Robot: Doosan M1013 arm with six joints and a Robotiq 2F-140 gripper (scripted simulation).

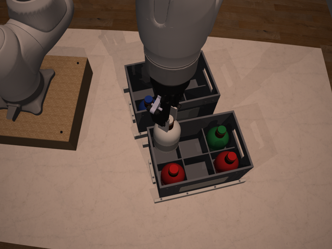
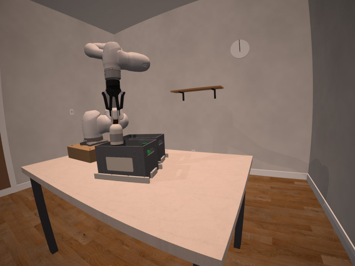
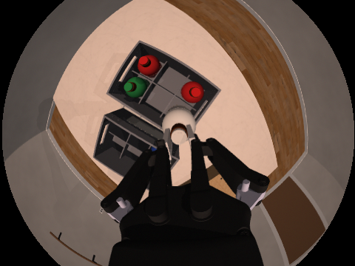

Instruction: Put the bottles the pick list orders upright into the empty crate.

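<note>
My hand is 80 mm above the white bottle. Round my hand: blue bottle (70 mm behind, 130 mm to the left, 230 mm below); then green bottle (160 mm ahead, 60 mm to the left, 230 mm below); then pick list (80 mm behind, 340 mm to the left, 320 mm below).
</note>
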